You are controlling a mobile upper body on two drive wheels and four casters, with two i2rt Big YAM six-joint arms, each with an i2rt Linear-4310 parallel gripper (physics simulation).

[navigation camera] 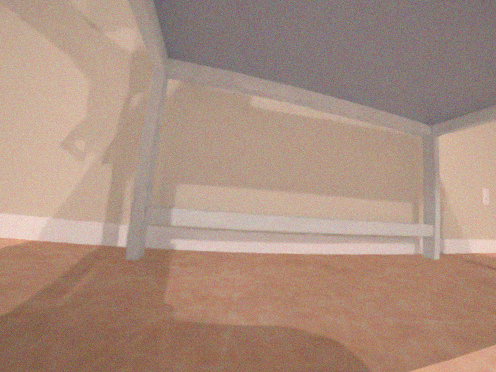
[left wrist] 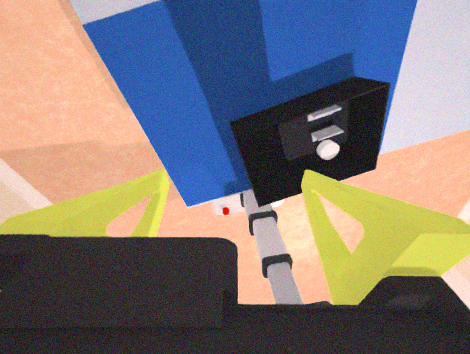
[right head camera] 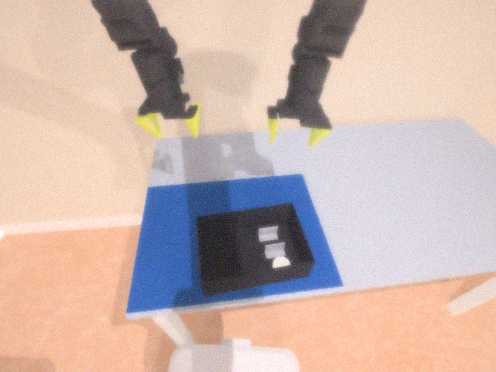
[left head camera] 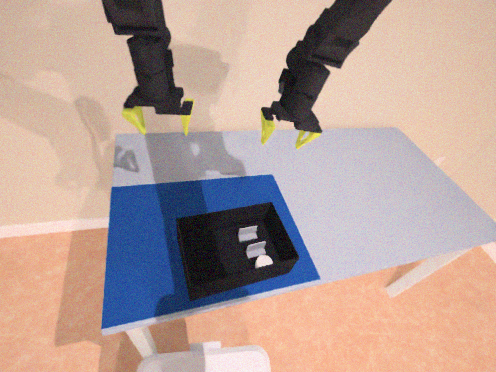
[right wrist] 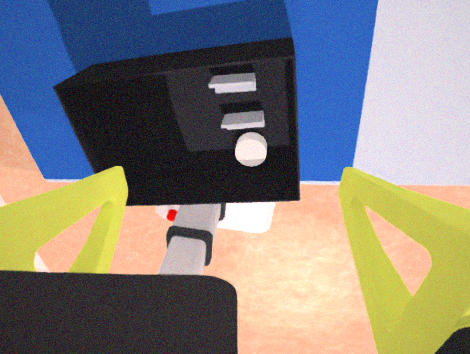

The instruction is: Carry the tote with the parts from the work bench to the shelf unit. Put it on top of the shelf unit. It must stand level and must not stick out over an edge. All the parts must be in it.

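Frame: origin at the left arm's base, x ahead, y left, z up, level; millimetres.
Seen in the pictures: left gripper, fingertip midpoint: point(left wrist: 235, 177) point(right head camera: 178, 137) point(left head camera: 165, 133); right gripper, fingertip midpoint: point(right head camera: 290, 144) point(left head camera: 279, 145) point(right wrist: 233, 178).
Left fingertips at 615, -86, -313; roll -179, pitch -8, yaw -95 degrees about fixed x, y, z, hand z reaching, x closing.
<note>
Offsets run from my left fingertips to a thing's top centre, as dx, dy, dz. Level surfaces: height alone.
A black open tote {-141, -192, -233} point(left head camera: 240, 285) point(right head camera: 257, 282) point(left wrist: 367, 115) point(right wrist: 200, 185) stands on the blue mat of the work bench {dz -335} point(left head camera: 390, 200) point(right head camera: 410, 210). In it lie two grey angled parts, the upper one {-80, -245, -290} point(left head camera: 248, 234) point(right head camera: 268, 234) point(left wrist: 325, 113) point(right wrist: 235, 82) and the lower one {-136, -265, -290} point(left head camera: 256, 249) point(right head camera: 275, 250) point(left wrist: 327, 133) point(right wrist: 243, 119), and a white round part {-182, -281, -306} point(left head camera: 264, 261) point(right head camera: 281, 262) point(left wrist: 328, 150) point(right wrist: 251, 149). My left gripper point(left head camera: 165, 134) point(right head camera: 180, 137) point(left wrist: 235, 177) and my right gripper point(left head camera: 280, 146) point(right head camera: 291, 145) point(right wrist: 233, 178) are open and empty, above and apart from the tote. The shelf unit does not show.
The blue mat {dz -333} point(left head camera: 140, 240) point(right head camera: 165, 250) covers the left part of the bench top. My white base point(left head camera: 235, 360) point(right head camera: 265, 357) stands at the bench's near edge. In the navigation camera, the bench's legs point(navigation camera: 144, 175) point(navigation camera: 431, 195) and low crossbar point(navigation camera: 300, 223) stand before a beige wall point(navigation camera: 50, 125).
</note>
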